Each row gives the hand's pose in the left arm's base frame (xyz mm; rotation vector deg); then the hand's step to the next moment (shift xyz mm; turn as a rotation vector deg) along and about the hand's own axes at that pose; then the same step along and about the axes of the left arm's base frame.
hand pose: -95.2 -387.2 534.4 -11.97 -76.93 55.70
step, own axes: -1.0 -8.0 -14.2 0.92 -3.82 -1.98
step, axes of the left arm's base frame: 16.3 0.0 0.5 3.46 -0.93 2.56
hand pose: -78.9 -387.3 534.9 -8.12 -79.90 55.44
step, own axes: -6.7 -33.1 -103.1 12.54 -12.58 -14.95
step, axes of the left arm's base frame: 106.1 20.7 -9.0 17.49 6.78 13.68
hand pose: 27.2 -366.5 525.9 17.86 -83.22 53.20
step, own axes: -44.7 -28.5 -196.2 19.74 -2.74 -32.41
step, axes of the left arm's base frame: 164.4 102.6 -61.4 21.91 27.61 14.33
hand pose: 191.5 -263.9 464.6 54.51 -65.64 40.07
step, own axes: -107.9 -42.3 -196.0 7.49 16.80 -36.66
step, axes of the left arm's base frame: 89.8 157.4 -137.8 3.52 40.24 7.13
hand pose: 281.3 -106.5 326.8 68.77 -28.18 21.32
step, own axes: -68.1 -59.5 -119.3 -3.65 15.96 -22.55
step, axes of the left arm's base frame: -6.4 92.6 -117.5 -7.68 26.44 4.31
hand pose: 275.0 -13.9 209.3 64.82 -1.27 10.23
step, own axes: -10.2 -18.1 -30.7 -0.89 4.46 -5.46
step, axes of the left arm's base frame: -9.5 18.9 -30.5 -1.96 6.65 1.58
